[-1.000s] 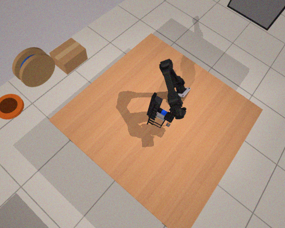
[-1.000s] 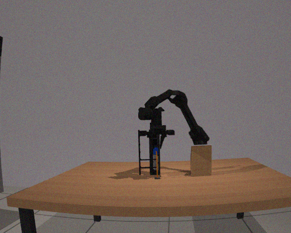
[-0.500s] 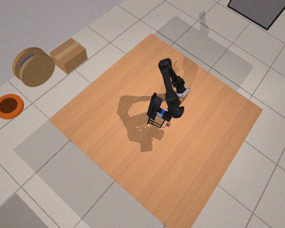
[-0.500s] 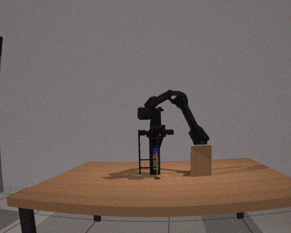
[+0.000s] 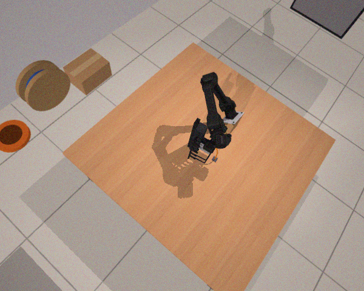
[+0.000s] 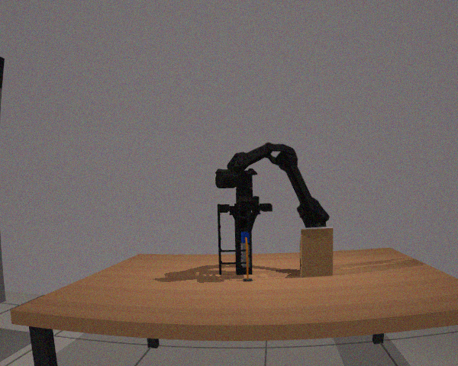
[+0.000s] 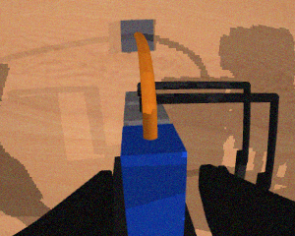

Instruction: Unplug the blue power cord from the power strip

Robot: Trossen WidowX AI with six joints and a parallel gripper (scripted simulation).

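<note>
Right now my gripper tip is 1 cm short of the blue plug, 3 cm to the left of it and 1 cm above it.
</note>
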